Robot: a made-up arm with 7 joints.
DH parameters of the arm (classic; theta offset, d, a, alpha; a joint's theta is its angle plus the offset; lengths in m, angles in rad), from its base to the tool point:
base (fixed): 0.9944 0 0.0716 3.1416
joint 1: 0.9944 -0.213 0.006 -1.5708
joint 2: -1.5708 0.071 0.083 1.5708
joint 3: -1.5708 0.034 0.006 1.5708
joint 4: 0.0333 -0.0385 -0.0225 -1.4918
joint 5: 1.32 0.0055 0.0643 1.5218
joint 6: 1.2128 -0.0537 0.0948 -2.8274
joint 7: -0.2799 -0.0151 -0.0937 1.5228
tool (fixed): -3.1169 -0.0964 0 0
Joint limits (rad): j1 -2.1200..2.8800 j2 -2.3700..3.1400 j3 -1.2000..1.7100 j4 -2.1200..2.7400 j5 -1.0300..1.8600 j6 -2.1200..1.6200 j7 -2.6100..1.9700
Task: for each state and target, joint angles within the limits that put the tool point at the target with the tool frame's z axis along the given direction. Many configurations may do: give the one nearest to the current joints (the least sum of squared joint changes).
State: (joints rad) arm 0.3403 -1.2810 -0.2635 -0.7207 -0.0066 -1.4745 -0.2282
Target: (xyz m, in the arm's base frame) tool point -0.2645 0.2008 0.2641 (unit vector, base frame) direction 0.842 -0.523 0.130
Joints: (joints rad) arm 0.5730 -1.4320 -0.6189 -1.2151 0.3313 -0.9615 -0.3668
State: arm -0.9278 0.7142 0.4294 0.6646 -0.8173 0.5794 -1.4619
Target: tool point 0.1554 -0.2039 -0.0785 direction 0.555 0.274 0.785
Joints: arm -0.1503 1.0314 0.8674 0.3119 -0.2510 0.0029 -1.4627
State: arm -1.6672 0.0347 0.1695 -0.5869 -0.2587 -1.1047 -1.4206
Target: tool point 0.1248 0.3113 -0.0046 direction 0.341 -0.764 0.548
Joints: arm -2.0573 0.1257 0.5193 -0.2544 -0.3415 -1.9500 -1.2246
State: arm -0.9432 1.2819 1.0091 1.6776 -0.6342 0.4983 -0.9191
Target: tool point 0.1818 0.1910 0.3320 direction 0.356 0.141 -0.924
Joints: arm -1.7808 1.0580 1.1001 2.1150 -0.4259 1.3958 -1.0455
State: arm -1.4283 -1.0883 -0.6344 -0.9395 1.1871 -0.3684 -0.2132
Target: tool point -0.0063 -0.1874 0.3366 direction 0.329 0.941 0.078
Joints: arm -1.1875 -1.8489 -1.0732 -0.5782 0.8955 -0.6087 0.2120
